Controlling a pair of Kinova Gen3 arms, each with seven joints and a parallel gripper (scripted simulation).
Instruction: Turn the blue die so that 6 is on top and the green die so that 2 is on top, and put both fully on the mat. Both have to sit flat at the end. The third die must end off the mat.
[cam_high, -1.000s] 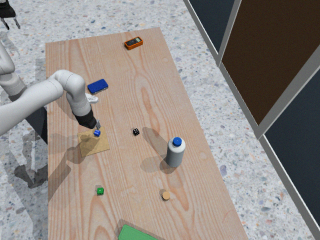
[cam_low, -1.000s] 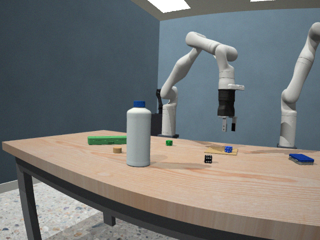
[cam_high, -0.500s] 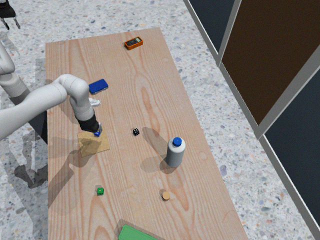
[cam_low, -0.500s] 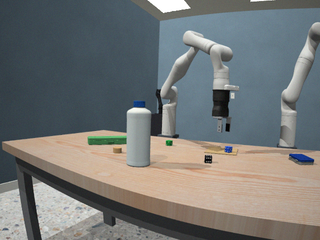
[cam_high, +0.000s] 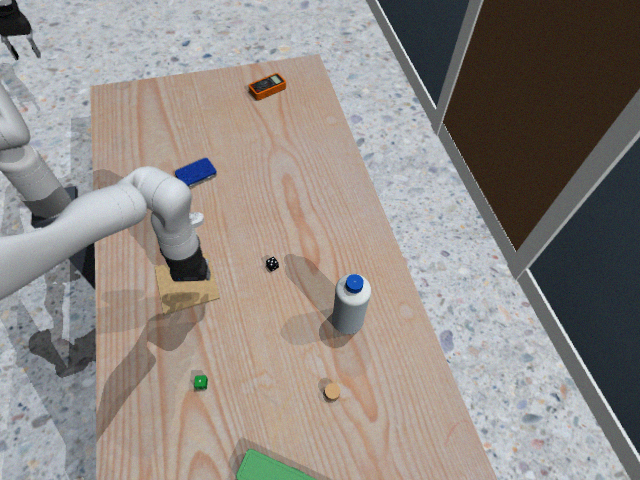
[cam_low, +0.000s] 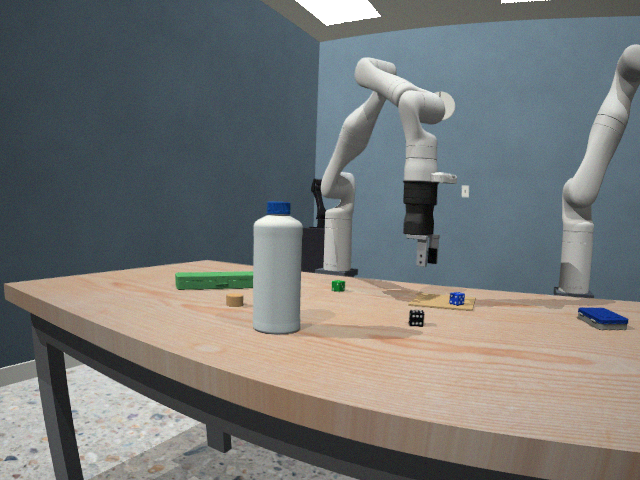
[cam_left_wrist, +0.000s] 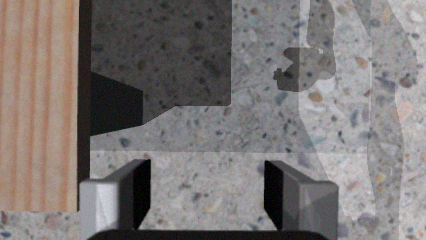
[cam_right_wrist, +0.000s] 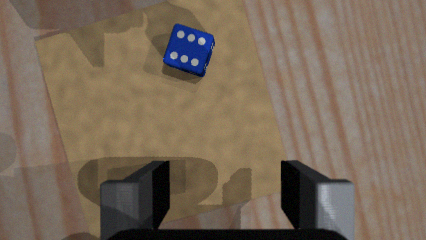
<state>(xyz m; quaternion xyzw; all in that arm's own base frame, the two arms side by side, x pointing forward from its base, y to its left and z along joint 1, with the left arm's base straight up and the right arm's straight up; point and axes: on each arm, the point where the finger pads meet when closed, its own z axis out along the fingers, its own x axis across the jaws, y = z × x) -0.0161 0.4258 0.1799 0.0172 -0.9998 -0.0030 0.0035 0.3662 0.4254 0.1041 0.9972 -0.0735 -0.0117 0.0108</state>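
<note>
My right hand is 2 cm past the green die, 23 cm to the left of it and 9 cm above it. Round my right hand: black die: 19 cm ahead, 4 cm to the left, 9 cm below; blue die: 1 cm behind, 7 cm to the left, 9 cm below; tan mat: 4 cm behind, 4 cm to the left, 10 cm below.
</note>
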